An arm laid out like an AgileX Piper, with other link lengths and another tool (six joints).
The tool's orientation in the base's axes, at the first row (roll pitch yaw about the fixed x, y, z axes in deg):
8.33, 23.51, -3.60
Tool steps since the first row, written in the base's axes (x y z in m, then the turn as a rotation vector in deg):
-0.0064, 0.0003, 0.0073, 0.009, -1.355, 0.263
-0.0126, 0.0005, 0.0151, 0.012, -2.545, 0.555
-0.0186, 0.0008, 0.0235, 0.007, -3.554, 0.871
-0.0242, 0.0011, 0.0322, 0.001, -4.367, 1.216
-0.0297, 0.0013, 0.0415, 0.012, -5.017, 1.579
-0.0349, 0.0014, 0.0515, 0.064, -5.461, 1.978
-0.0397, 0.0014, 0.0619, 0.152, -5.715, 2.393
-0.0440, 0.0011, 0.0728, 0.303, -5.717, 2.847
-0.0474, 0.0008, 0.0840, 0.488, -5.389, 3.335
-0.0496, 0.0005, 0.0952, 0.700, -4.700, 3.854
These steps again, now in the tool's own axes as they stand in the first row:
-0.0088, 0.0005, 0.0041, -0.019, -1.297, 0.472
-0.0176, 0.0010, 0.0088, -0.064, -2.429, 0.939
-0.0264, 0.0017, 0.0140, -0.136, -3.380, 1.395
-0.0351, 0.0025, 0.0197, -0.233, -4.135, 1.843
-0.0438, 0.0032, 0.0260, -0.330, -4.725, 2.287
-0.0526, 0.0040, 0.0331, -0.416, -5.102, 2.744
-0.0611, 0.0048, 0.0406, -0.486, -5.287, 3.198
-0.0694, 0.0055, 0.0489, -0.529, -5.210, 3.668
-0.0769, 0.0063, 0.0578, -0.573, -4.801, 4.126
-0.0834, 0.0072, 0.0672, -0.626, -4.028, 4.562

